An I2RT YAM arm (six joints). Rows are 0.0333 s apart.
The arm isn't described. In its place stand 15 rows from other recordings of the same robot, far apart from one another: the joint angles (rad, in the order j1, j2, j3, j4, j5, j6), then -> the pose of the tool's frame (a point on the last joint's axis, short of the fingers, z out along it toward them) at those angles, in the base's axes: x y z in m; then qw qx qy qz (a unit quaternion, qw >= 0).
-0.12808, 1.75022, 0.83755, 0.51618, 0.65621, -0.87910 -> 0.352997, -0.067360, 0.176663, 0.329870, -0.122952, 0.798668, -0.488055
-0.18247, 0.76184, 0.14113, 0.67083, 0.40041, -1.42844 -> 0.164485, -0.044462, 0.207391, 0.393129, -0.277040, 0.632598, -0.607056
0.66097, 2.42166, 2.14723, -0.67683, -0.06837, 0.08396 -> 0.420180, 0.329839, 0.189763, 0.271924, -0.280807, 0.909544, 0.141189
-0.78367, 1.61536, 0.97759, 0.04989, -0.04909, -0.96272 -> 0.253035, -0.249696, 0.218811, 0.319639, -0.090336, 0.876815, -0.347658
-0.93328, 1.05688, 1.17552, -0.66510, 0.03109, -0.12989 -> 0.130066, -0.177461, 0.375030, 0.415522, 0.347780, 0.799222, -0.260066
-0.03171, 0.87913, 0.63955, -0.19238, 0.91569, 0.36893 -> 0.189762, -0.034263, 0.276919, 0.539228, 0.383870, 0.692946, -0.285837
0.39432, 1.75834, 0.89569, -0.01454, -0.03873, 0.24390 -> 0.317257, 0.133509, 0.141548, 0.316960, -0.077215, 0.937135, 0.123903
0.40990, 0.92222, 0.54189, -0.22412, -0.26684, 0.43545 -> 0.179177, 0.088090, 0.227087, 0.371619, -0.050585, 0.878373, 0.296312
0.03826, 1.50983, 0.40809, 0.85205, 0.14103, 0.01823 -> 0.274034, 0.005482, 0.158600, 0.613356, 0.035338, 0.788084, -0.038330
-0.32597, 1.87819, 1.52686, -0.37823, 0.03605, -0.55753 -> 0.409075, -0.139633, 0.264108, 0.362034, -0.098125, 0.907428, -0.189413
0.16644, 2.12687, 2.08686, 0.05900, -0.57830, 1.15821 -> 0.500072, 0.103741, 0.389848, 0.416697, 0.140392, 0.687270, 0.578199
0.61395, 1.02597, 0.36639, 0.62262, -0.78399, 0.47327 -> 0.159370, 0.143081, 0.232896, 0.406560, -0.311213, 0.645158, 0.567121
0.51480, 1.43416, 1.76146, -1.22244, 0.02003, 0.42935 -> 0.231252, 0.129995, 0.425105, 0.299470, -0.036979, 0.942710, 0.142294
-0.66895, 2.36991, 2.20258, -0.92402, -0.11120, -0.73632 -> 0.403508, -0.313956, 0.218909, 0.215801, -0.045852, 0.968908, -0.112004
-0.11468, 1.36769, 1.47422, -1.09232, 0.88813, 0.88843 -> 0.252393, -0.056876, 0.377367, 0.396346, 0.524340, 0.698603, -0.282721
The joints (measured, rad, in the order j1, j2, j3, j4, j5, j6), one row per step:
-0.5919 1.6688 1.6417 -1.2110 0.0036 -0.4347
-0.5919 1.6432 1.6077 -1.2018 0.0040 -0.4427
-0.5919 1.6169 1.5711 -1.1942 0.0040 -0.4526
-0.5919 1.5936 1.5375 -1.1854 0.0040 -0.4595
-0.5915 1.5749 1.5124 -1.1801 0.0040 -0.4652
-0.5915 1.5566 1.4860 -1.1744 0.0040 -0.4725
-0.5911 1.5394 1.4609 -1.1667 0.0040 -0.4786
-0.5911 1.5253 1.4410 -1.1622 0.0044 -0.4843
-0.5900 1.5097 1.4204 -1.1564 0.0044 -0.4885
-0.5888 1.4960 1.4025 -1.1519 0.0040 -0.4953
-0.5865 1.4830 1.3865 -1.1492 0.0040 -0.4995
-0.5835 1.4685 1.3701 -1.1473 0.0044 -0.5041
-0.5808 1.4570 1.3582 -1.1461 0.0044 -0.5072
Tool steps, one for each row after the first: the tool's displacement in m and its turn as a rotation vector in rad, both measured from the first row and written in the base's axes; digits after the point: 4 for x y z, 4 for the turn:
-0.0052 0.0035 -0.0015 -0.0029 0.0010 0.0074
-0.0107 0.0072 -0.0037 -0.0041 0.0051 0.0168
-0.0155 0.0104 -0.0061 -0.0051 0.0076 0.0233
-0.0194 0.0132 -0.0077 -0.0060 0.0096 0.0291
-0.0234 0.0158 -0.0098 -0.0065 0.0129 0.0360
-0.0268 0.0183 -0.0119 -0.0080 0.0142 0.0422
-0.0298 0.0203 -0.0135 -0.0091 0.0165 0.0475
-0.0328 0.0227 -0.0149 -0.0107 0.0166 0.0526
-0.0355 0.0249 -0.0162 -0.0124 0.0174 0.0603
-0.0379 0.0273 -0.0172 -0.0134 0.0184 0.0666
-0.0406 0.0300 -0.0181 -0.0149 0.0194 0.0738
-0.0426 0.0323 -0.0185 -0.0162 0.0193 0.0794

